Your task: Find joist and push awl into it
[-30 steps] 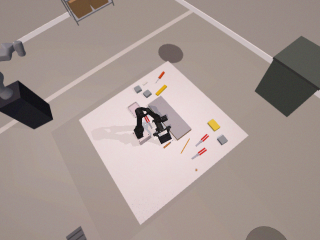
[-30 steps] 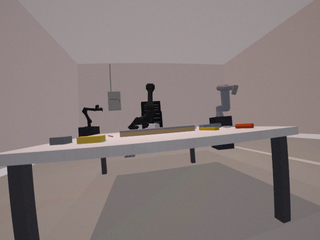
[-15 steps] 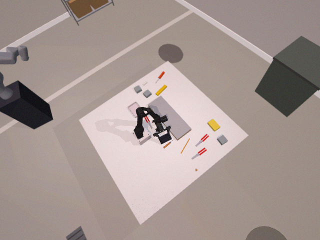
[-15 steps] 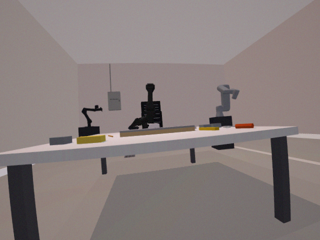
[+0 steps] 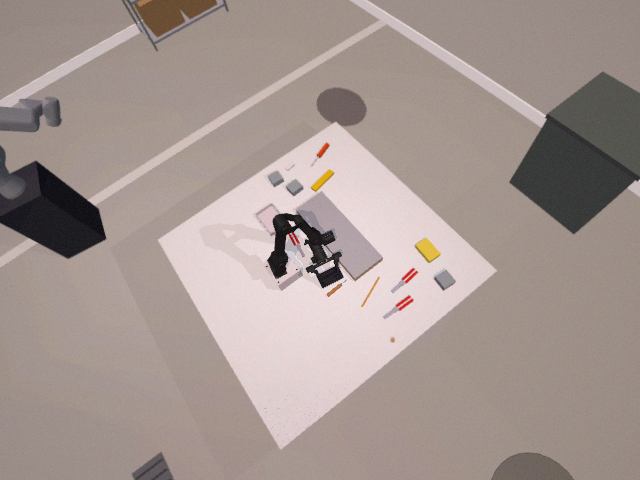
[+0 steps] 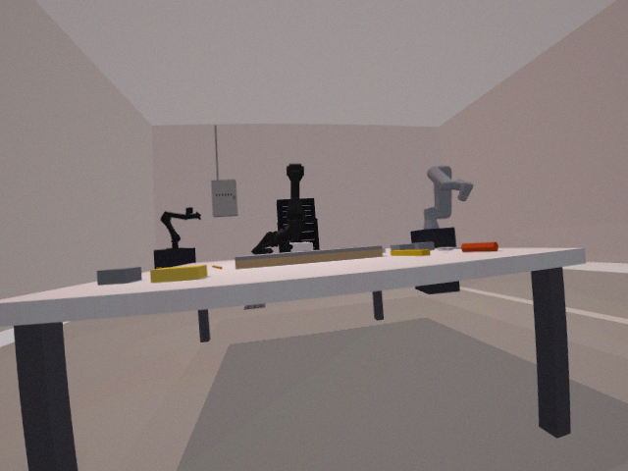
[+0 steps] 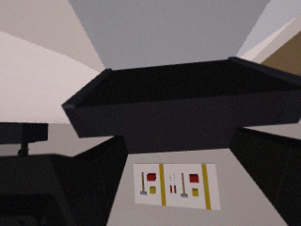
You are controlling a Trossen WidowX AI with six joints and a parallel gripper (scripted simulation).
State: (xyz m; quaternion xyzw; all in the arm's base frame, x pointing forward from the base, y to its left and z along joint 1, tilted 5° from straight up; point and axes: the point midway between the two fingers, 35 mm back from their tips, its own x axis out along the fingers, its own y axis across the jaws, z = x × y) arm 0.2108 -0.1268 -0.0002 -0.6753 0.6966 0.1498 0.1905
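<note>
My gripper tip is now 20 mm short of the stud finder and 10 mm above it. The rest, counted from my gripper tip: orange pencil 140 mm ahead, 140 mm to the right, 60 mm below; then awl 20 mm ahead, 40 mm to the right, 60 mm below; then square light 30 mm ahead, 10 mm to the right.
</note>
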